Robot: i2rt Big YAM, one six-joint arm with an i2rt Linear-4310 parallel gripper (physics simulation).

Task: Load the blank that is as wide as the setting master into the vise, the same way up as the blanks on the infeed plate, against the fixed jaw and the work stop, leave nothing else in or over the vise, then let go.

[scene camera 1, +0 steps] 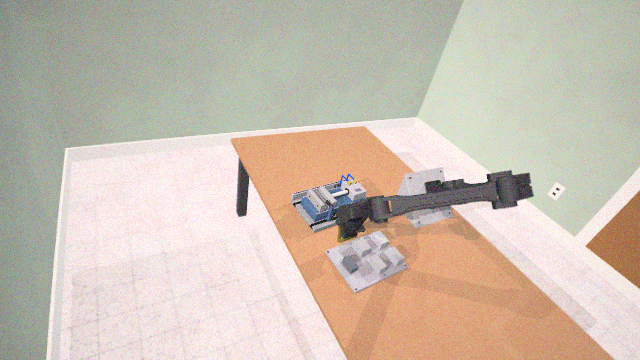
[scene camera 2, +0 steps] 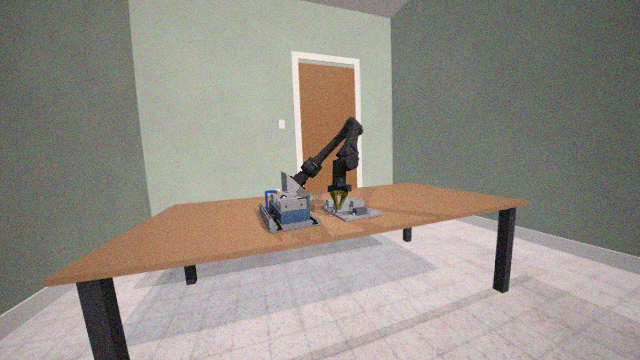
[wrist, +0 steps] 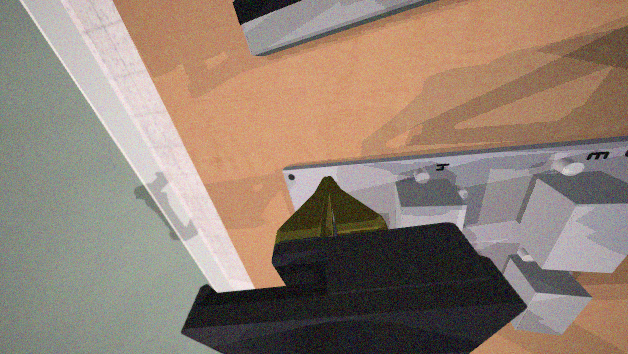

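Where they show: gripper, fingertip midpoint: (scene camera 1: 338, 241) (scene camera 2: 338, 209) (wrist: 328, 182); arm's base at its link origin: (scene camera 2: 296, 183).
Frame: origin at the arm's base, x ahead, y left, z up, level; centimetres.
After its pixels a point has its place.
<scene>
My gripper (scene camera 1: 340, 238) @[x 53.6, y 8.2, z -5.2 cm] (scene camera 2: 339, 207) @[x 53.6, y 8.2, z -5.2 cm] (wrist: 328, 182) @[x 53.6, y 8.2, z -5.2 cm] is shut with its yellow fingertips together and nothing between them, low over the corner of the infeed plate (scene camera 1: 334, 254) @[x 56.2, y 11.3, z -8.0 cm] (scene camera 2: 345, 217) @[x 56.2, y 9.9, z -8.1 cm] (wrist: 310, 180) @[x 56.0, y 9.7, z -8.0 cm] nearest the vise. A small dark grey block (scene camera 1: 350, 264) @[x 54.3, y 18.6, z -5.5 cm] (scene camera 2: 359, 211) @[x 55.3, y 16.7, z -6.6 cm] stands on the plate; it is hidden behind the gripper in the wrist view. Several pale blanks stand there too: one by the 4 mark (wrist: 425, 215) @[x 46.4, y 10.3, z -4.5 cm], a larger one (wrist: 580, 220) @[x 38.0, y 9.9, z -4.5 cm] by the 3 mark, and a smaller one (wrist: 555, 306) @[x 35.6, y 19.0, z -4.5 cm]. The blue vise (scene camera 1: 312, 211) @[x 57.4, y -7.3, z -3.3 cm] (scene camera 2: 293, 216) @[x 57.9, y -11.2, z -4.6 cm] has grey jaws; I cannot make out the setting master.
The vise's grey base (wrist: 300, 25) @[x 54.8, y -2.3, z -6.9 cm] lies across a strip of table (wrist: 250, 115) @[x 61.2, y 3.3, z -8.9 cm] from the infeed plate. A blue bent piece (scene camera 1: 347, 179) @[x 34.6, y -19.7, z -0.9 cm] (scene camera 2: 268, 196) @[x 38.2, y -19.4, z 0.1 cm] rises at the vise's far end. The arm's pale mounting plate (scene camera 1: 425, 182) @[x 4.1, y -3.7, z 4.6 cm] is near the opposite table edge.
</scene>
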